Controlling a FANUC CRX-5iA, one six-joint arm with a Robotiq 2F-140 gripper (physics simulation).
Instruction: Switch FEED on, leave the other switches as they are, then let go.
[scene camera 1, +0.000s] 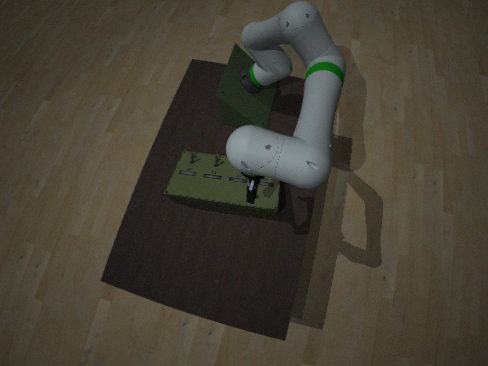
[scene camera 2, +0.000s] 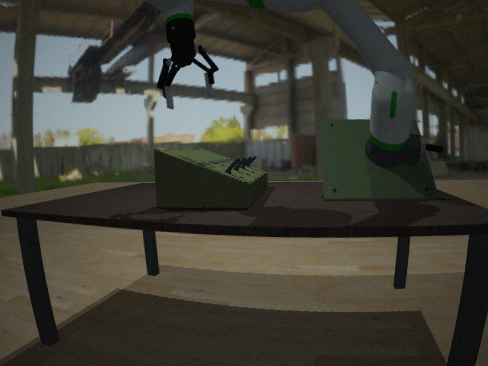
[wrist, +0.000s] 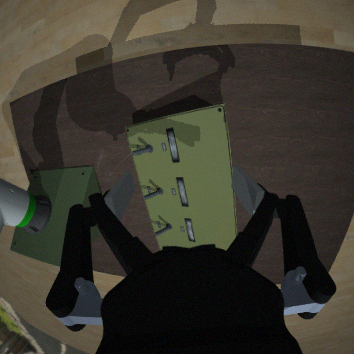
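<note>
A green sloped switch box stands on the dark table. It carries a row of dark toggle levers, each with a label plate and a long slotted window; the lettering is too small to read, so I cannot tell which is FEED. In the wrist view one lever is at the top, a second lever is in the middle and a third lever is lower. My gripper is open and empty, high above the box, touching no lever. Any lever beyond the third is hidden by the gripper body.
The dark table bears a green slanted mount, apart from the switch box. The arm's base is fixed to this mount. In scene camera 1 the arm covers part of the switch box.
</note>
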